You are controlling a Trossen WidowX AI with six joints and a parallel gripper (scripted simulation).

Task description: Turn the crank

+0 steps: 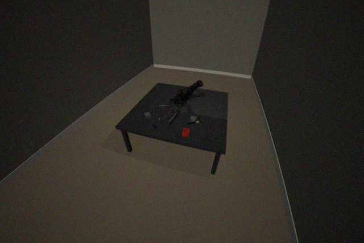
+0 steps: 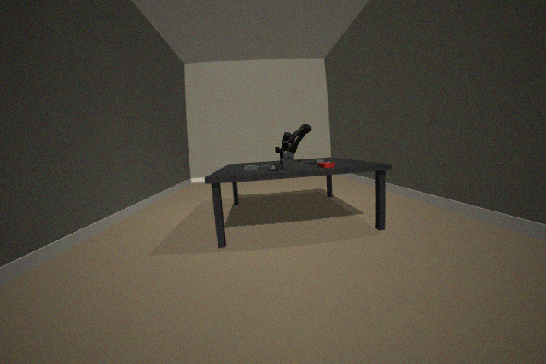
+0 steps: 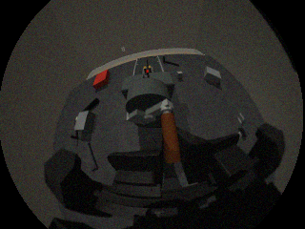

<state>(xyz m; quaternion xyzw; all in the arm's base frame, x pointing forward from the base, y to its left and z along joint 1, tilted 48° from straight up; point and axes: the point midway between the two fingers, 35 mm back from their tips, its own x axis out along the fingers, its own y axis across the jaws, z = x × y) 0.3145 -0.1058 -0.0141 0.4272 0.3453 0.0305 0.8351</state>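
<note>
Now: the red pointer 14 cm ahead of my gripper tip and 2 cm to the right of it. The rest, counted from my gripper tip: crank handle (2 cm behind, 3 cm above).
</note>
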